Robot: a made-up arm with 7 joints.
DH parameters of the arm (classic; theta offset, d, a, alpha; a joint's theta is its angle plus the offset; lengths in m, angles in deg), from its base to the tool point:
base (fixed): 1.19 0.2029 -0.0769 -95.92
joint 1: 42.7 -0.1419 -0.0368 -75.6
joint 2: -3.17 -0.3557 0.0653 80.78
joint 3: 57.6 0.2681 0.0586 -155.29
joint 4: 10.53 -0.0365 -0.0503 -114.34
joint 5: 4.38 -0.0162 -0.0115 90
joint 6: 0 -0.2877 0.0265 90
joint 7: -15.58 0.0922 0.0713 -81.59
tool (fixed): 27.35 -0.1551 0 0
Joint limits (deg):
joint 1: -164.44..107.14
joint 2: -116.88..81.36
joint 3: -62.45..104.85
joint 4: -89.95..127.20
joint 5: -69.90..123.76
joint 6: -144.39..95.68
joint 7: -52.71..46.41
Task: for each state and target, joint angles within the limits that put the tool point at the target. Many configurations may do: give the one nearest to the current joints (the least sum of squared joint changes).
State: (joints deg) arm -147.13 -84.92 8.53 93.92 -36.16 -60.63 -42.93
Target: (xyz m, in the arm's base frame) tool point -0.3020 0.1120 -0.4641
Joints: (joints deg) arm -139.03 -88.98 10.50 93.90 -39.06 -60.69 -45.26
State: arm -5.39 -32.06 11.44 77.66 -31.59 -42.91 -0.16
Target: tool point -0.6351 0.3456 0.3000
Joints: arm -46.15 -64.70 -0.98 66.99 -9.67 -50.04 -13.51
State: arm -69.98 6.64 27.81 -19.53 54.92 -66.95 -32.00
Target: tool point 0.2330 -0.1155 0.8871
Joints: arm -53.93 20.59 46.56 -43.39 71.80 -68.96 -42.16
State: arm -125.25 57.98 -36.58 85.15 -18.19 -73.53 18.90
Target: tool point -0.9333 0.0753 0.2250
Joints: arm -164.44 25.87 -62.45 100.40 -31.90 -72.43 11.35
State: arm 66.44 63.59 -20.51 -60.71 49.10 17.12 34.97
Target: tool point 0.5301 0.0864 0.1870
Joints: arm 53.50 58.71 -53.20 -43.43 103.90 -2.60 26.12
